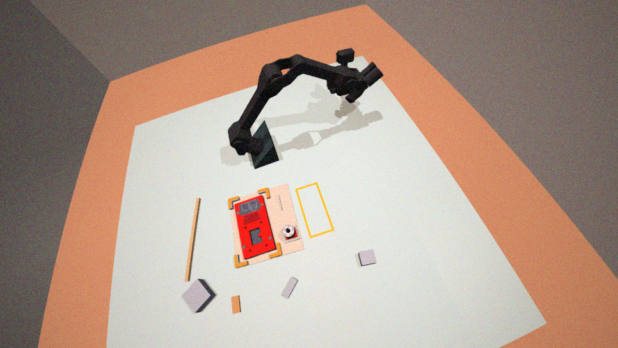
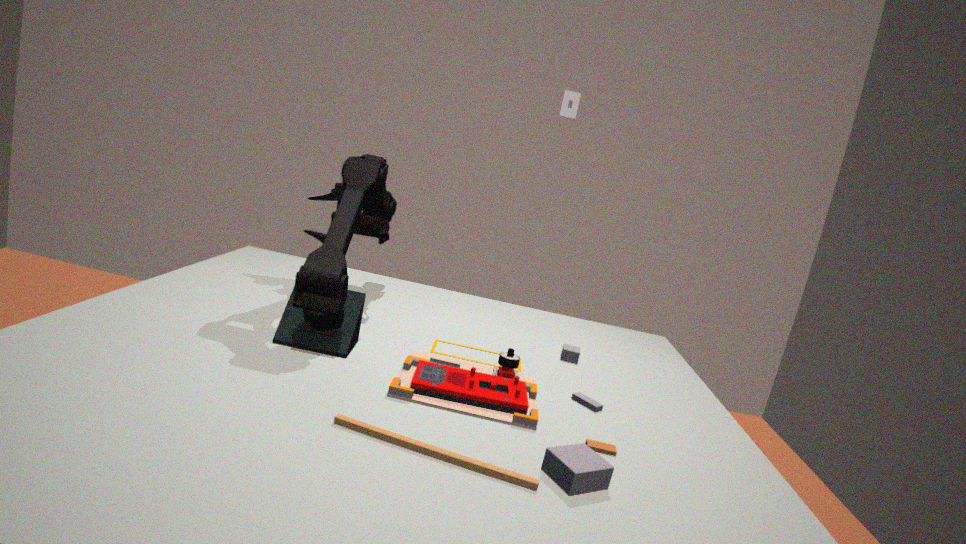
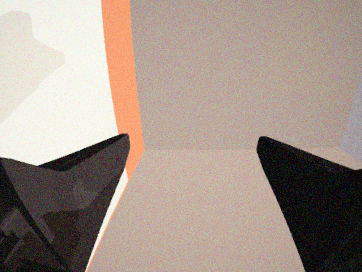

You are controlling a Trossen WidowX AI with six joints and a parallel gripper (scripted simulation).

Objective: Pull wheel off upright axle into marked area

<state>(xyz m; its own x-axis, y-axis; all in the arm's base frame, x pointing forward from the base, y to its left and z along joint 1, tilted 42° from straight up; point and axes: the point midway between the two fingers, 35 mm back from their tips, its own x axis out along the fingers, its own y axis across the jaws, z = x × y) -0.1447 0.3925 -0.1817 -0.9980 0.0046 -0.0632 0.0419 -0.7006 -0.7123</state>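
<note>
The wheel is 540 mm ahead of my gripper tip, 400 mm to the right of it and 130 mm below it. Also, from my gripper tip: grey cube: 700 mm ahead, 200 mm to the right, 160 mm below; long wooden strip: 740 mm to the right, 430 mm ahead, 170 mm below.
</note>
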